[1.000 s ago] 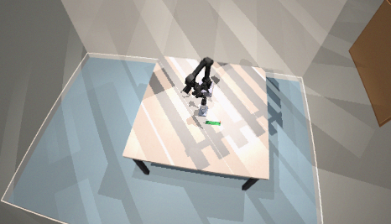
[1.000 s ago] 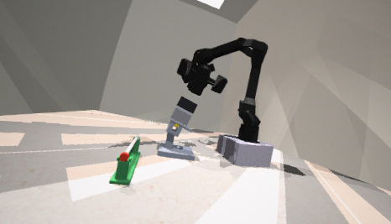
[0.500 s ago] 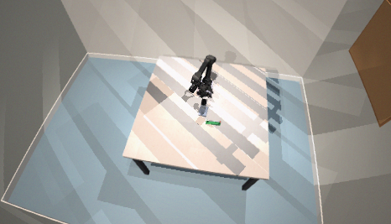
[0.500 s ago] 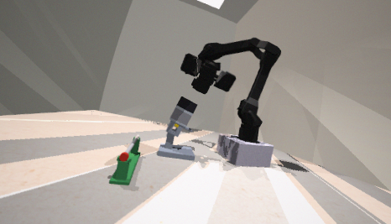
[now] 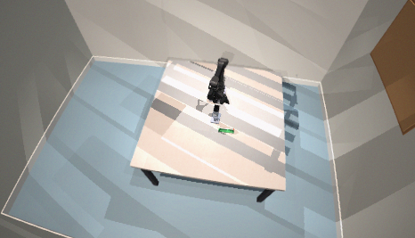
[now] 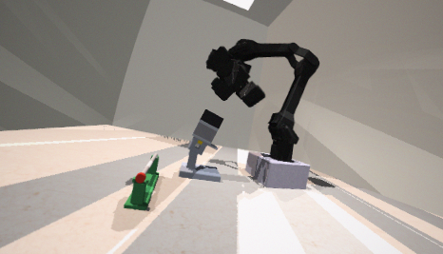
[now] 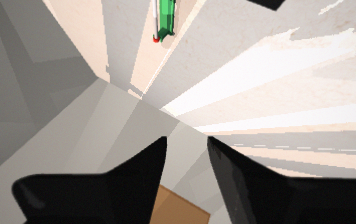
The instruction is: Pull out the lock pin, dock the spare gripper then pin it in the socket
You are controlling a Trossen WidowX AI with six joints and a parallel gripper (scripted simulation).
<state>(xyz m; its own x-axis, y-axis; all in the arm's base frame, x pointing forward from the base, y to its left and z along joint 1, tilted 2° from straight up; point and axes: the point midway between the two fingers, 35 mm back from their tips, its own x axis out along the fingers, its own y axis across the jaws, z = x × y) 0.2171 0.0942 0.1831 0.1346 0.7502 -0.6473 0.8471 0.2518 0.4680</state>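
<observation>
The green rack is 21 cm below my gripper tip, 15 cm ahead of it and 2 cm to the left of it. Also, from my gripper tip: spare gripper 11 cm below, 10 cm to the right, 5 cm ahead; then mount 18 cm below, 10 cm to the right, 5 cm ahead.
</observation>
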